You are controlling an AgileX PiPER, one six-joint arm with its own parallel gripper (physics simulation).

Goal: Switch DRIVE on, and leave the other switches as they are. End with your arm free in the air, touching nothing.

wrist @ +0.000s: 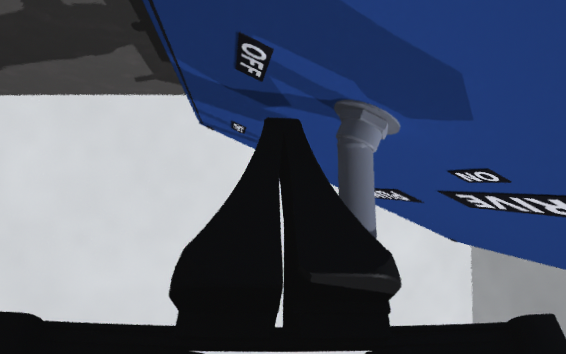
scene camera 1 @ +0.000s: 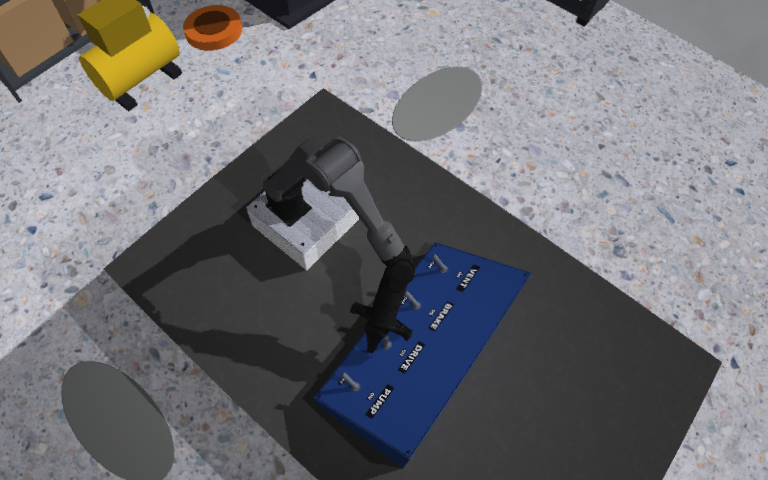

my gripper: wrist; scene camera 1
same spot on my gripper: (scene camera 1: 374, 334) = (wrist: 283, 303)
